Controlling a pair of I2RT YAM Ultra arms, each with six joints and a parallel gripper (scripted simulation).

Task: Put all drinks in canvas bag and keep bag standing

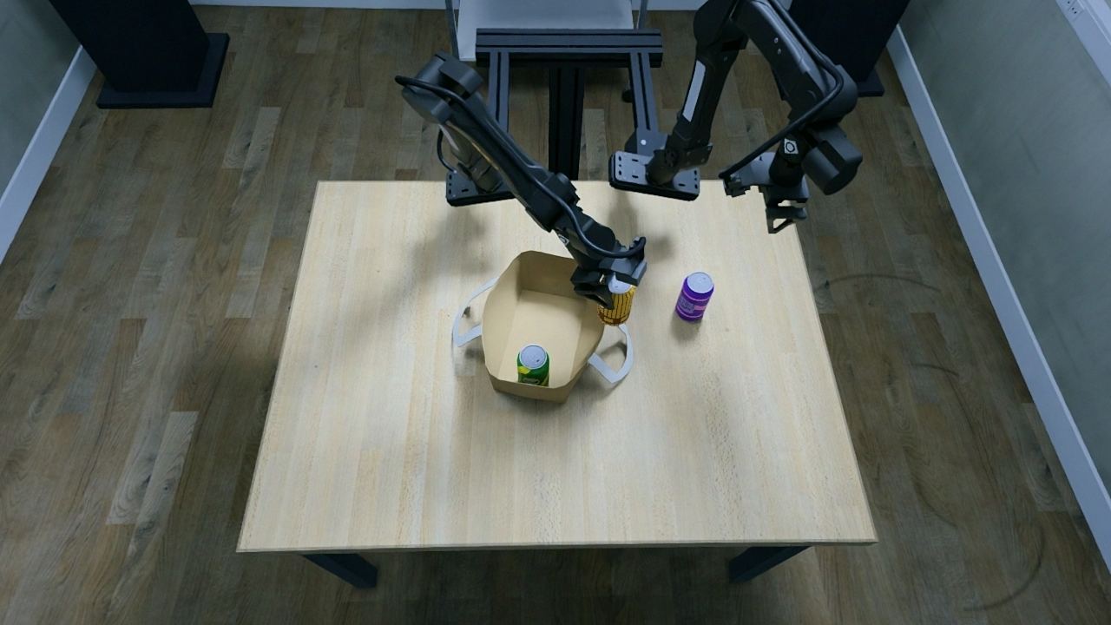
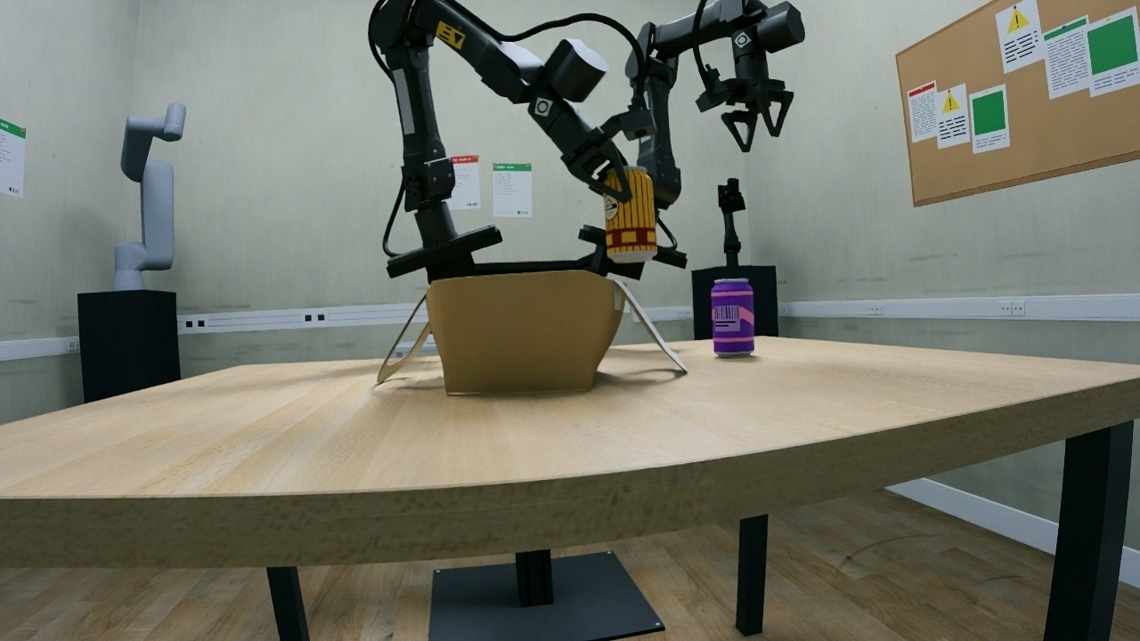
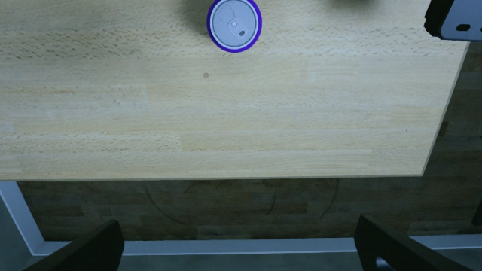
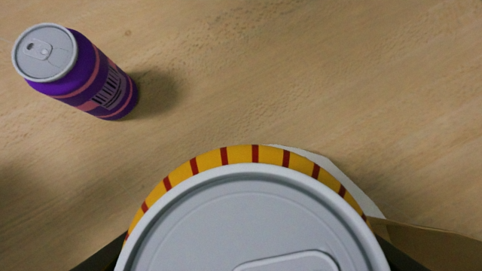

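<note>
Now: right hand 80 mm short of the green can, 160 mm to the left of it and 160 mm above it. Also, from my right hand: purple can 80 mm behind, 200 mm to the left, 170 mm below; then striped can 20 mm below.
</note>
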